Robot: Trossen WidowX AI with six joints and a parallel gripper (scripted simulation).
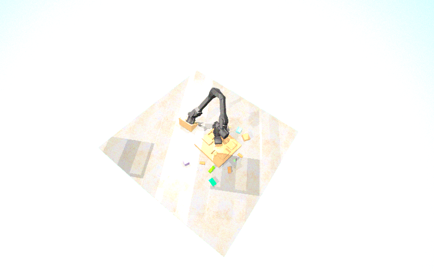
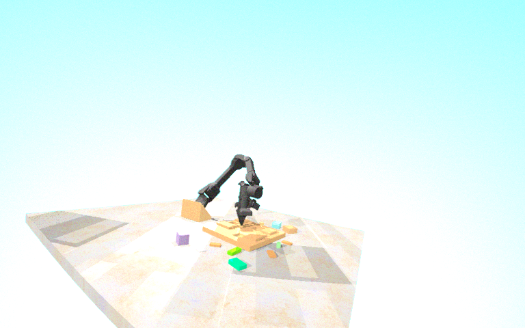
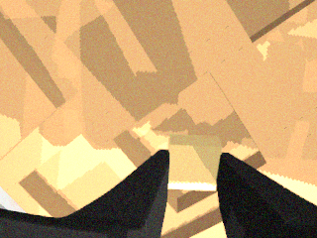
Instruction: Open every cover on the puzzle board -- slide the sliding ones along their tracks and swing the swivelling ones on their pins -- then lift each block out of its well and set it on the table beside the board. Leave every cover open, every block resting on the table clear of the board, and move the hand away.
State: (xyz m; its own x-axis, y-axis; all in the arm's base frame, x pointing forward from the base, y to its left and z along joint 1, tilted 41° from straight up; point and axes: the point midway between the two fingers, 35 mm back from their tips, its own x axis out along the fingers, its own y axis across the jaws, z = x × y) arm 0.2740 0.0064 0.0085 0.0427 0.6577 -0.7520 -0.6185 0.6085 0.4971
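Right now my gripper tip is 50 mm short of the tan puzzle board, 10 mm to the left of it and 10 mm above it. Round my gripper tip: light cyan block (210 mm to the left, 130 mm ahead, 20 mm below); purple cube (320 mm to the right, 90 mm behind, 10 mm below); bright green bar (250 mm to the right, 110 mm ahead, 20 mm below).
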